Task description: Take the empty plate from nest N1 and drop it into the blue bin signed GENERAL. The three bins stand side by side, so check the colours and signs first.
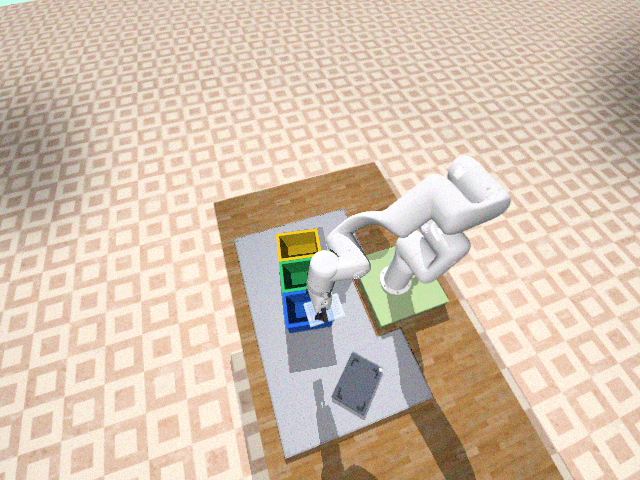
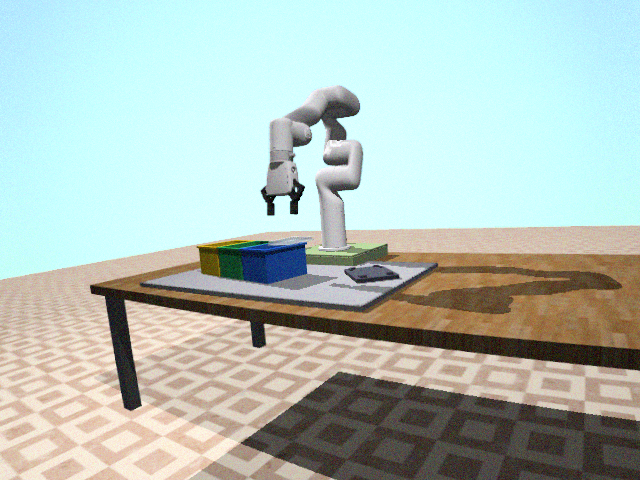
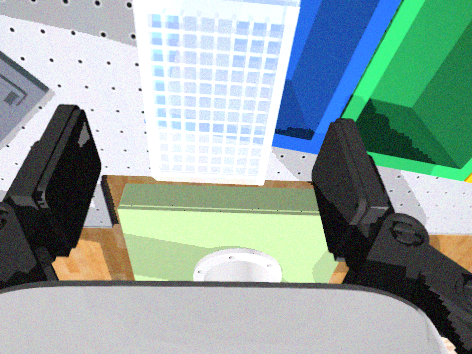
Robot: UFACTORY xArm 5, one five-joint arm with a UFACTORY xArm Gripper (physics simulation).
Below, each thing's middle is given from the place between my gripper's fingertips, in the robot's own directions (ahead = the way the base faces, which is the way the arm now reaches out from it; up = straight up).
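With the clear gridded plate (image 3: 212,85) as my reference, my hand is 10 mm to the right of it, 30 mm past it and 80 mm above it. I also see the dark grey nest (image 1: 357,382), which is 260 mm to the left of my hand, 10 mm behind it and 190 mm below it.
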